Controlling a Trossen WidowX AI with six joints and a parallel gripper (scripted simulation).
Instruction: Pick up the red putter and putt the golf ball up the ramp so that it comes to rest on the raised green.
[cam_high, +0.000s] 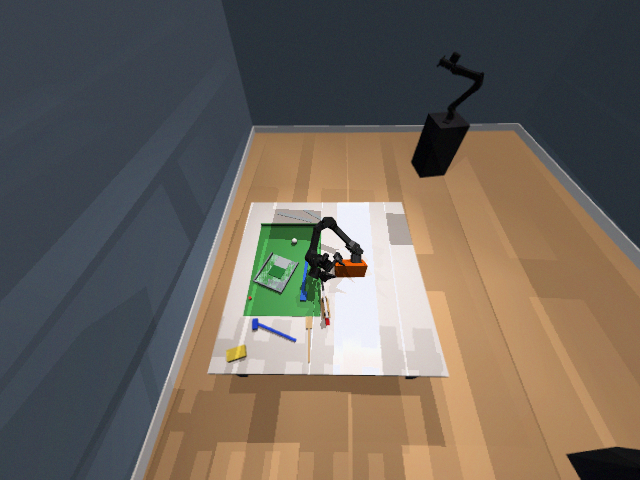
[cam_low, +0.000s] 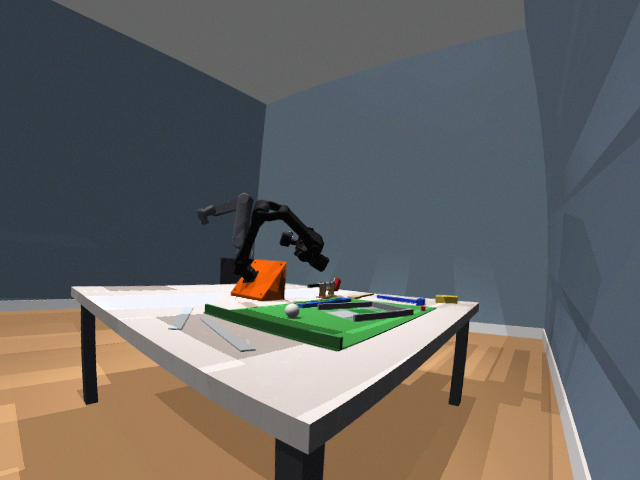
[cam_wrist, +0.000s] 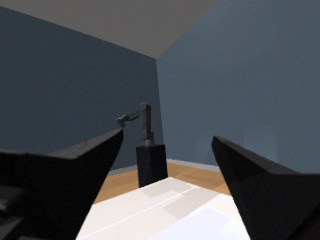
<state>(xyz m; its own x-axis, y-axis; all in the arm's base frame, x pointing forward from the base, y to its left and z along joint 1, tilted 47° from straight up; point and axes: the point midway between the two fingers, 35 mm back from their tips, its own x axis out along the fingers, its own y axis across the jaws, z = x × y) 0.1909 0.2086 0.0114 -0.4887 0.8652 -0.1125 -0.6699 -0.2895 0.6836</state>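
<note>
Now: the red putter 230 mm below my gripper tip, 100 mm ahead of it and 80 mm to the left of it. From my gripper tip the other things lie so: wooden stand: 250 mm below, 100 mm to the left, 100 mm ahead; wooden stick: 280 mm below, 230 mm to the left, 220 mm ahead; blue putter: 440 mm ahead, 270 mm below, 190 mm to the left.
</note>
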